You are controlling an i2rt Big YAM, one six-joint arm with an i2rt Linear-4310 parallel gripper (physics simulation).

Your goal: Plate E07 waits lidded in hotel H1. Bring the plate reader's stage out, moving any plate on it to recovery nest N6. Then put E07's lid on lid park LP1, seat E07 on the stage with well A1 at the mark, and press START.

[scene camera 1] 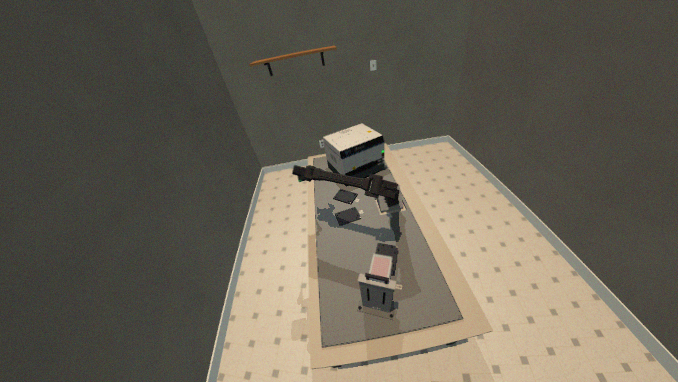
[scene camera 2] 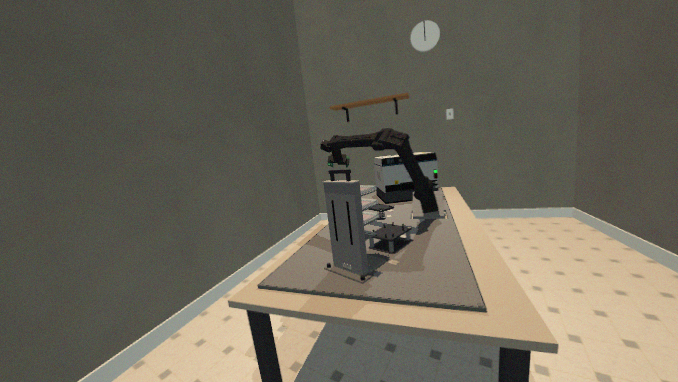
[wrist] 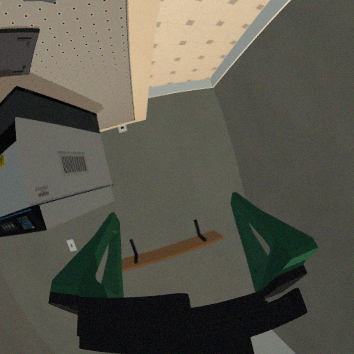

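Note:
The white plate reader stands at the far end of the table, with a green light on its front. Whether its stage is out cannot be told. The grey hotel stands at the near end. A pink plate sits at its top; more plates show in its side in scene camera 2. Labels, E07's lid and well A1 cannot be made out. My gripper is open and empty, raised high over the table's left side, away from reader and hotel.
Two low dark platforms stand mid-table; one dark platform shows in the wrist view. A dark pegged platform stands on legs beside the hotel. The arm spans the table from its base at the right.

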